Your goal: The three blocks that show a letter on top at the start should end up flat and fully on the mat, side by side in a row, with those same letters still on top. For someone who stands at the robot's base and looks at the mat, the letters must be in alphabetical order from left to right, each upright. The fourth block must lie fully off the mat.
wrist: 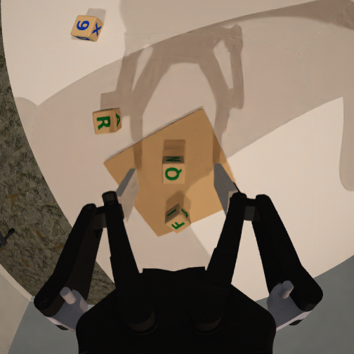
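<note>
The mat (145, 200) is a tan square, turned at an angle in the wrist view. A wooden block with a green Q on top (173, 174) lies flat on its middle. A block with a green F on top (177, 223) sits turned at the mat's lower edge; whether it is fully on the mat I cannot tell. A block with a green R on top (104, 122) lies off the mat to the left, its letter sideways. A block with a blue 9 on top (82, 24) lies off the mat at the upper left. My gripper (175, 176) is partly open and empty, above the mat, its fingers either side of the Q block.
The pale round table top (280, 200) carries the mat and blocks, with its curved edge at the left. Beyond that edge lies a dark mottled floor (25, 200), with a small dark object (7, 236) at the far left. The gripper's shadow falls across the table and mat.
</note>
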